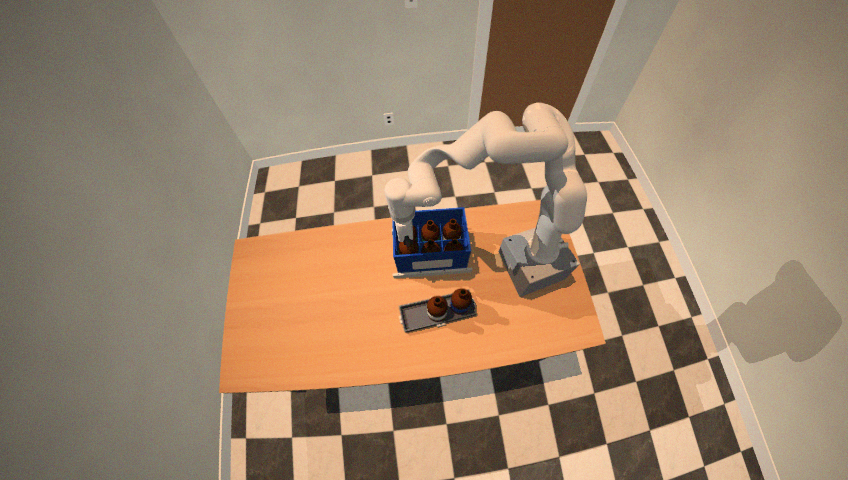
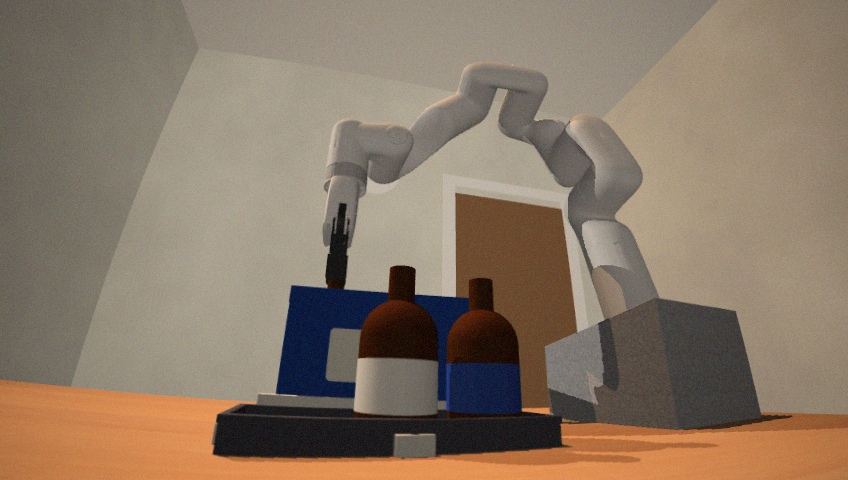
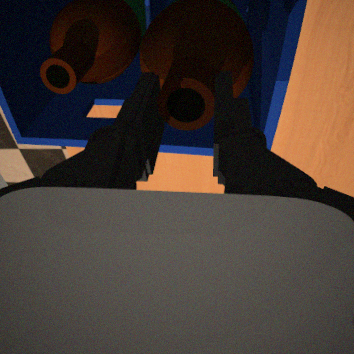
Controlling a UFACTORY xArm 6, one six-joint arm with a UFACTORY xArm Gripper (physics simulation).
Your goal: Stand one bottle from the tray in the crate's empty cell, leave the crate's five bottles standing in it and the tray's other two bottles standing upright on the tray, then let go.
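Places are measured from the arm's base along level axes (x ahead, y left, z up), in centimetres.
Where they show: gripper, fingertip midpoint: [image 1: 408, 239] [image 2: 335, 282] [image 3: 187, 98]; arm's base at its link origin: [image 1: 542, 250] [image 2: 639, 330].
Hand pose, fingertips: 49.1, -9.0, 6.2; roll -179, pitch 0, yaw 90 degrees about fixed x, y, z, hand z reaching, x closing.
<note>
Each offset is from my fingertips to the top centre of the thing, as dx, dy, dz. "*": to the spot under its first point. Level surfaces: height alone.
My gripper [image 1: 406, 239] [image 2: 336, 278] [image 3: 187, 98] points down, shut on the neck of a brown bottle @[+0.3, +0.0, +1.2] [image 1: 407, 247] [image 2: 336, 284] [image 3: 200, 37]. That bottle is upright, its body down in the left front cell of the blue crate @[-8.4, -3.4, -2.3] [image 1: 404, 262] [image 2: 306, 333] [image 3: 279, 100]; the front wall hides its base, so I cannot tell whether it touches the bottom. Other brown bottles @[-9.0, -7.6, -3.5] [image 1: 429, 230] @[-17.5, -6.8, -3.5] [image 1: 452, 229] @[+0.0, -8.8, -3.5] [image 3: 112, 40] stand in the crate. A white-labelled bottle @[-7.0, +22.2, -3.8] [image 1: 437, 306] [image 2: 397, 339] and a blue-labelled bottle @[-15.9, +20.8, -3.8] [image 1: 461, 299] [image 2: 482, 339] stand upright on the dark tray @[-7.1, +21.9, -17.3] [image 1: 414, 319] [image 2: 297, 437].
The crate stands on the wooden table @[dz -19.8] [image 1: 309, 297] [image 2: 89, 434] [image 3: 320, 100], behind the tray. The grey robot base [image 1: 538, 270] [image 2: 702, 362] is to the right of both. A pale strip @[* +1.0, +6.3, -17.0] [image 1: 410, 274] [image 2: 285, 399] runs along the crate's front foot.
</note>
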